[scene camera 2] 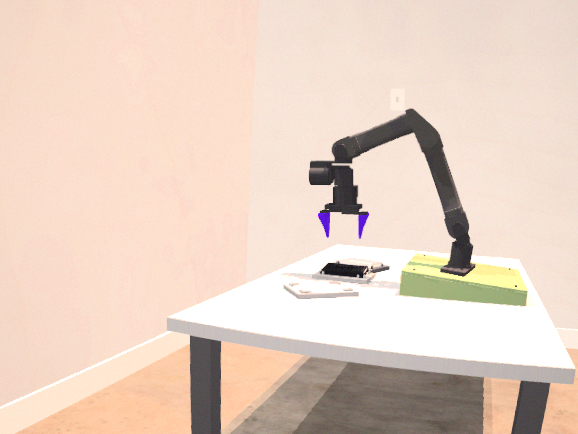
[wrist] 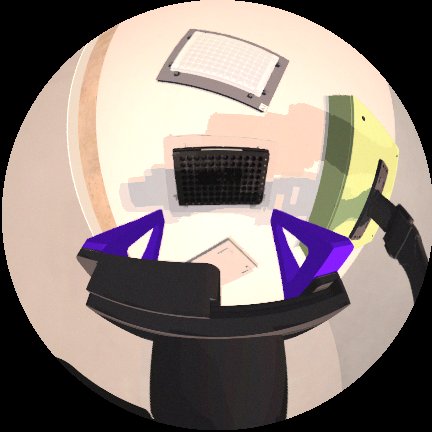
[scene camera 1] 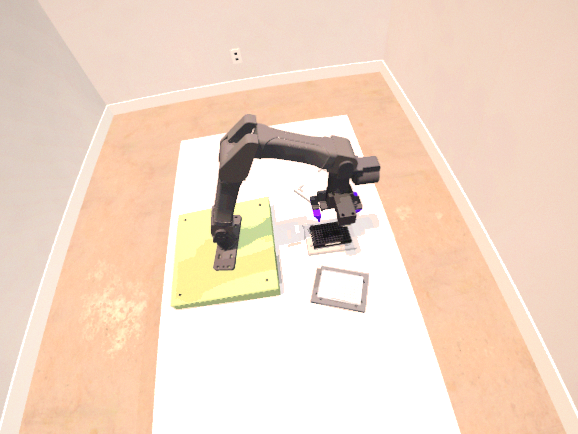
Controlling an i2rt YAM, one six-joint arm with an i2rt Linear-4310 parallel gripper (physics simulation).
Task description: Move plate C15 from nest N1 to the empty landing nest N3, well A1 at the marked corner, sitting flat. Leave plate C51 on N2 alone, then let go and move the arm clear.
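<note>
A black well plate [scene camera 1: 330,235] [scene camera 2: 344,270] [wrist: 221,176] sits, looking flat, on a pale nest [scene camera 1: 327,250] [wrist: 220,141]. A clear plate [scene camera 1: 341,286] [wrist: 225,60] sits on a grey nest [scene camera 1: 340,304] [wrist: 215,88]. A third, pale nest [scene camera 2: 325,293] [wrist: 230,257] lies turned at an angle with no plate on it; the arm partly hides it in scene camera 1. The plate and nest labels are not readable, so I cannot tell which is C15 or C51. My gripper [scene camera 1: 337,216] [scene camera 2: 344,237] [wrist: 217,214] is open and empty, pointing down well above the black plate.
The arm's base stands on a yellow-green block [scene camera 1: 200,280] [scene camera 2: 460,292] [wrist: 375,145] beside the nests. All stand on a white table [scene camera 1: 295,370] [scene camera 2: 370,335]. The grey nest lies on the side of the black plate away from the angled nest.
</note>
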